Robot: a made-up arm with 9 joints. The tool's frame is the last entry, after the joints.
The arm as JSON. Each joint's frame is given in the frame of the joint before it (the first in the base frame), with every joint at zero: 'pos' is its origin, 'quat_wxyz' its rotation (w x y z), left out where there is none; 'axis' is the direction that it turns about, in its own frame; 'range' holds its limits. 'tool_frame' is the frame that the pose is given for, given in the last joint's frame.
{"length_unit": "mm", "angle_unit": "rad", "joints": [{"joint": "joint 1", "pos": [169.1, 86.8, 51.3], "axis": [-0.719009, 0.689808, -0.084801], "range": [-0.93, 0.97]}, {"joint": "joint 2", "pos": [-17.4, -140.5, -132.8], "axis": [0.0, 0.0, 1.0], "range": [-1.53, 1.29]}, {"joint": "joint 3", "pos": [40.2, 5.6, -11.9], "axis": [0.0, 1.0, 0.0], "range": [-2.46, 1.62]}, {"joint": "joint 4", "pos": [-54.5, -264.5, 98.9], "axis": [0.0, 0.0, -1.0], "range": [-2.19, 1.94]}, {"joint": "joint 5", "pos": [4.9, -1.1, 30.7], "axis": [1.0, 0.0, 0.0], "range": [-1.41, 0.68]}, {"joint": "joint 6", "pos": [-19.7, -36.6, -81.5], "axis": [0.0, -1.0, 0.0], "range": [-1.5, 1.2]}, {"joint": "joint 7", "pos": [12.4, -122.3, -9.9], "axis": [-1.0, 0.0, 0.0], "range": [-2.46, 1.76]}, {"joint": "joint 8", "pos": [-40.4, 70.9, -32.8], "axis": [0.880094, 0.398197, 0.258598], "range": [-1.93, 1.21]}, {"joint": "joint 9", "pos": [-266.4, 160.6, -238.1], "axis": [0.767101, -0.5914, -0.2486], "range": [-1.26, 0.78]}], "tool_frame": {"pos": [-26.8, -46.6, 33.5]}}
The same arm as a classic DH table. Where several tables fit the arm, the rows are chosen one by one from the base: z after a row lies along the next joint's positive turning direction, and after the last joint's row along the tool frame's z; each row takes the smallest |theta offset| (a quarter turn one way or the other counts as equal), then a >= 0, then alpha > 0; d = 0 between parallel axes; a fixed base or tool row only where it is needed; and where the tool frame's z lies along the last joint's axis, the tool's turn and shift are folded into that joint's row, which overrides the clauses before.
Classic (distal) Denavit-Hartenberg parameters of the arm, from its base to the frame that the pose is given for. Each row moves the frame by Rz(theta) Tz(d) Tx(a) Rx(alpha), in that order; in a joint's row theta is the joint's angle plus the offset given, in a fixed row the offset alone. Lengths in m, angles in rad.
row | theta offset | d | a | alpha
base (fixed) | 0.8061 | 0.0460 | 0.1797 | -1.6557
joint 1 | 0.0000 | -0.1472 | -0.1134 | 1.6557
joint 2 | -0.8061 | -0.1519 | 0.0402 | -1.5708
joint 3 | 0.0000 | -0.2589 | -0.0545 | -1.5708
joint 4 | 1.5708 | -0.1296 | 0.0011 | 1.5708
joint 5 | 1.5708 | -0.0148 | 0.0815 | 1.5708
joint 6 | 0.0000 | 0.1589 | 0.0099 | 1.5708
joint 7 | -0.5760 | 0.1051 | 0.0661 | 2.6469
joint 8 | -0.1229 | -0.0776 | 0.2689 | 1.1860
joint 9 | 1.1680 | -0.1707 | -0.0533 | -1.8220
tool (fixed) | -0.9140 | 0.0354 | 0.0000 | 0.0000
Joint limits (rad, base to tool): -0.9300..0.9700 -1.5300..1.2900 -2.4600..1.6200 -2.1900..1.9400 -1.4100..0.6800 -1.5000..1.2000 -2.4600..1.7600 -1.9300..1.2100 -1.2600..0.7800

